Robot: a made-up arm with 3 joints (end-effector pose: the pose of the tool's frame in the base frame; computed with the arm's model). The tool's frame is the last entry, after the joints.
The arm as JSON. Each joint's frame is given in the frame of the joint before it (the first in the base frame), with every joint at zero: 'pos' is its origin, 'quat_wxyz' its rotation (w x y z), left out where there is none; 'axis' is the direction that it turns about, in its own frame. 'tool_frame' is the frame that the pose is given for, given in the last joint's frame.
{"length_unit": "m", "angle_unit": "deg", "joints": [
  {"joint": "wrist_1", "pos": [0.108, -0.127, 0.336], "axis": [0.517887, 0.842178, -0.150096]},
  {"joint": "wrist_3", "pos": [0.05, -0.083, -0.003], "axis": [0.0, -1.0, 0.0]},
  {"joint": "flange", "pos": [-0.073, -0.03, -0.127], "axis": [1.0, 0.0, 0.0]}
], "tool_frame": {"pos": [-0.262, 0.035, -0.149]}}
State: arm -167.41 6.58 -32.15
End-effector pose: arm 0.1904 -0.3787 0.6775 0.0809 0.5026 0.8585 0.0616
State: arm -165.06 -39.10 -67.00
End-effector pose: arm 0.0521 -0.5439 0.3676 0.0406 -0.6669 -0.6025 -0.4366
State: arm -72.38 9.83 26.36
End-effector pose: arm 0.2472 -0.3682 0.0707 0.8092 -0.1156 -0.5236 0.2402
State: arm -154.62 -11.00 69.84
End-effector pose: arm 0.3000 -0.3824 0.3232 0.5398 -0.2536 -0.5976 0.5359
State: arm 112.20 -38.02 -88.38
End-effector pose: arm -0.0338 -0.4769 0.5117 0.5264 0.1116 0.5887 0.6032
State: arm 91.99 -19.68 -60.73
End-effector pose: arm -0.1926 -0.3188 0.5662 0.6961 0.0389 0.6390 0.3249
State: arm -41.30 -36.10 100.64
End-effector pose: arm -0.1852 -0.1117 0.2943 0.7731 0.6342 0.0000 -0.0098
